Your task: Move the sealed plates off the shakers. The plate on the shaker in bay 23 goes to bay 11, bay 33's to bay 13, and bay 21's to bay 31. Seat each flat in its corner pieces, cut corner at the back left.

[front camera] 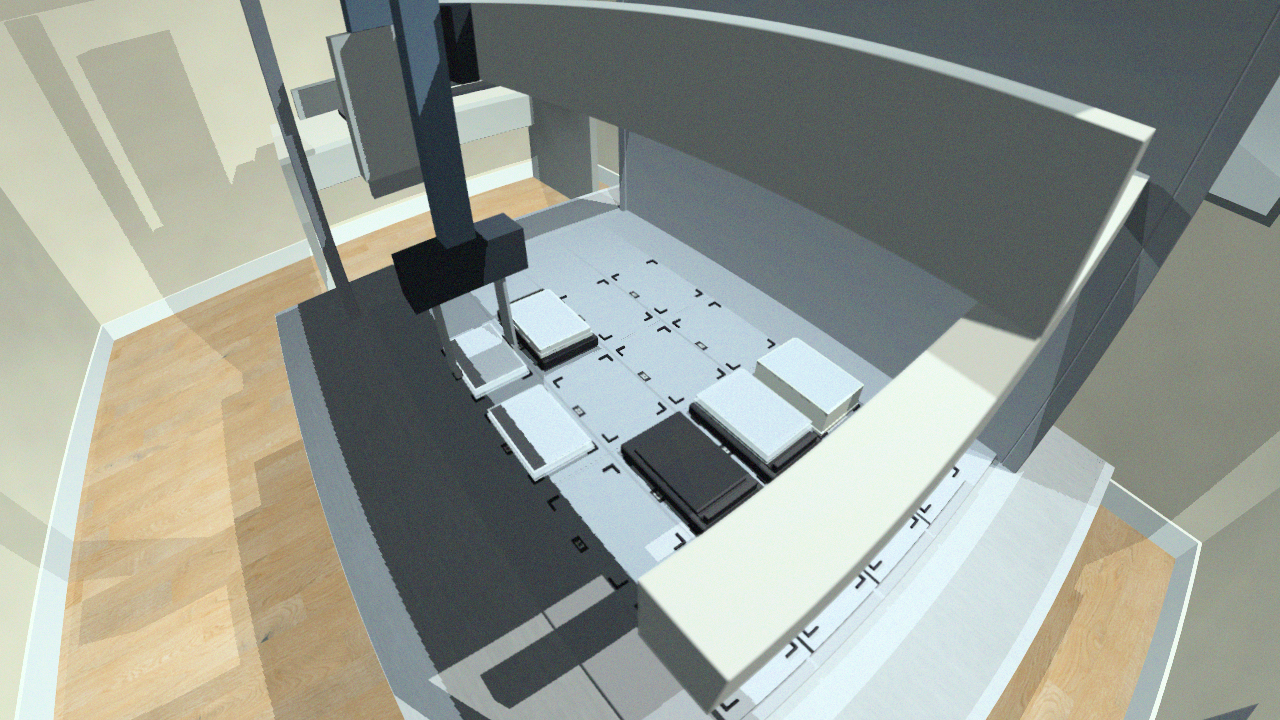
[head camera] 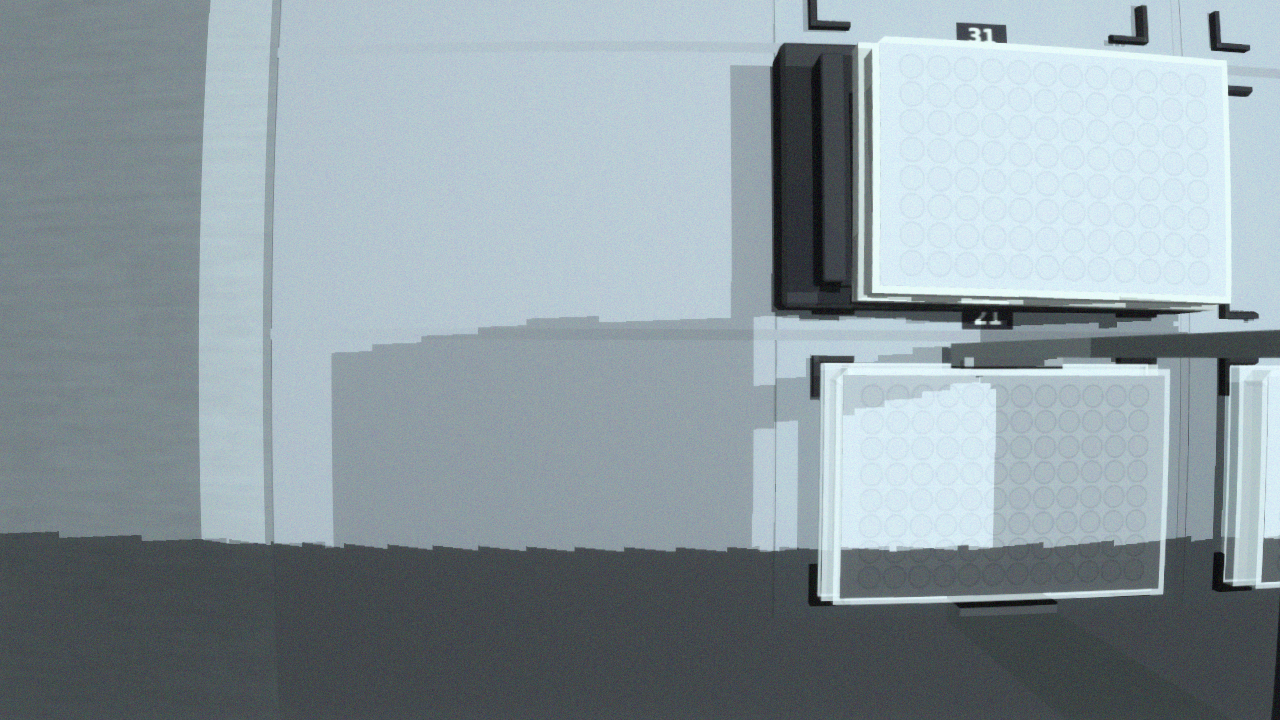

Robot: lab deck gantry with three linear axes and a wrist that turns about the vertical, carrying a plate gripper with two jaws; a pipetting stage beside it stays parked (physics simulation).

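Places are measured from the robot's base along level axes (x back, y right, z up), in millimetres.
Pixels of known places: gripper, fingertip midpoint: (front camera: 483, 357) (head camera: 997, 482); robot's base at its link origin: (front camera: 443, 351) (head camera: 816, 595).
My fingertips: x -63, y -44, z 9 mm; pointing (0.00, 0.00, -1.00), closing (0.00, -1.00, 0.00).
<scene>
For each thing: its middle in the pictures, then the offset to it from my fingertips. "pt": a spot on its surface instead.
- bay 21 shaker at the middle of its body: (head camera: 998, 179) (front camera: 544, 324) dy -108, dx +3, dz +6 mm
- bay 23 shaker at the middle of its body: (front camera: 692, 469) dy -108, dx -333, dz +6 mm
- bay 33 shaker at a spot on its surface: (front camera: 787, 463) pt dy -196, dx -401, dz +13 mm
- Bay 31's label at a spot on its surface: (head camera: 981, 34) pt dy -168, dx -1, dz -9 mm
- tall white block at the middle of its body: (front camera: 807, 383) dy -320, dx -329, dz +12 mm
- Bay 13's label at a spot on its surface: (front camera: 580, 543) pt dy +45, dx -328, dz -9 mm
My gripper (front camera: 483, 354) (head camera: 1006, 485) is down at bay 11, its jaws against the front and back edges of a sealed plate (front camera: 501, 368) (head camera: 913, 501). That plate lies low within the bay's corner pieces; I cannot tell its cut corner clearly. Behind it, another sealed plate (front camera: 553, 320) (head camera: 1047, 170) sits on the bay 21 shaker (front camera: 572, 352) (head camera: 796, 179). The bay 23 shaker (front camera: 689, 461) carries no plate. A sealed plate (front camera: 756, 411) sits on the bay 33 shaker (front camera: 787, 463). Bay 31's label (head camera: 981, 34) and front corner pieces show behind the bay 21 shaker.
A plate (front camera: 541, 429) (head camera: 1271, 474) stands in bay 12, close to the right of bay 11. A tall white block (front camera: 810, 380) stands behind the bay 33 plate. Bay 13's label (front camera: 580, 543) lies in shadow. A pale beam (front camera: 832, 528) crosses the front view at the right.
</scene>
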